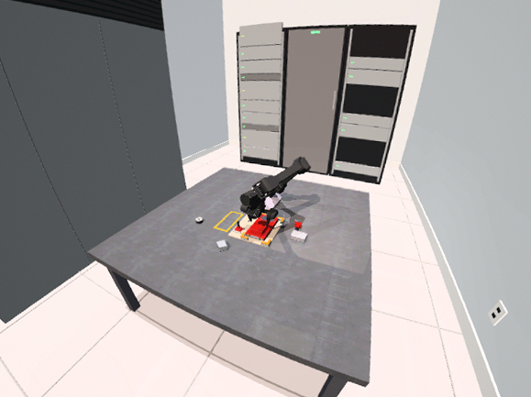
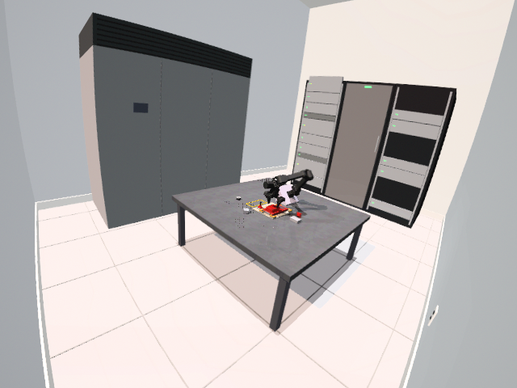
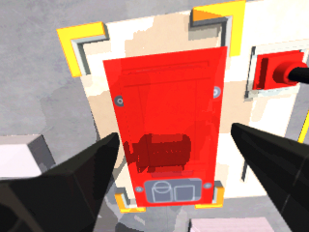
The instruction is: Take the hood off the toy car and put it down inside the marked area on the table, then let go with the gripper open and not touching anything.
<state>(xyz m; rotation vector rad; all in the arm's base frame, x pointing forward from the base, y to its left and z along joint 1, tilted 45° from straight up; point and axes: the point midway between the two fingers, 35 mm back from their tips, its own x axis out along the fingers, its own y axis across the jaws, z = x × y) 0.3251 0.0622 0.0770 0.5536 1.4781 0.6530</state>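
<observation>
My gripper tip is now 20 mm above the hood. From my gripper tip the other things lie so: grey disc: 350 mm to the right, 80 mm ahead, 50 mm below.
</observation>
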